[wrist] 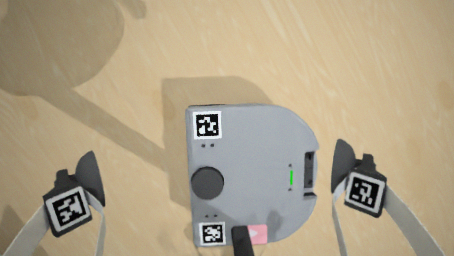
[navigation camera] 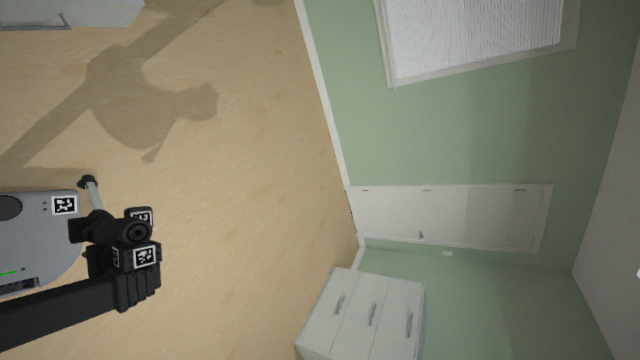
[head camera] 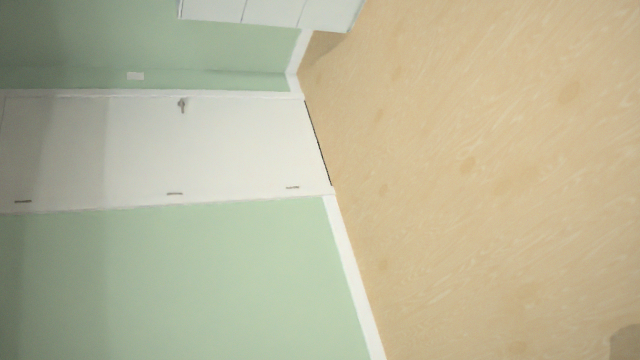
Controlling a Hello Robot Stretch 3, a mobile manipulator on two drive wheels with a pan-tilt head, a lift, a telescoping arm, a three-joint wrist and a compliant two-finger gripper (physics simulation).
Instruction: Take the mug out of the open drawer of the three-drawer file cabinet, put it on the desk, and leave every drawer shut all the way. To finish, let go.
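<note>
My gripper (wrist: 218, 164) is open in the wrist view, its two fingertips wide apart, with no object between them. It hangs above the robot's own grey base (wrist: 255, 150) (navigation camera: 37, 240). The mug and the desk do not show for certain in these views. A pale piece of furniture (navigation camera: 100, 12) with a grey handle is cut off at the top left of the navigation view; I cannot tell whether it is the file cabinet. No open drawer can be made out.
A white unit (head camera: 270, 10) (navigation camera: 367, 312) with three shut drawers stands near the corner by the white door (head camera: 200, 145) (navigation camera: 445, 215). Green walls (head camera: 200, 280) (navigation camera: 450, 130) with white skirting edge the wood floor (head camera: 475, 200) (navigation camera: 240, 175). A window (navigation camera: 470, 35) is in one wall.
</note>
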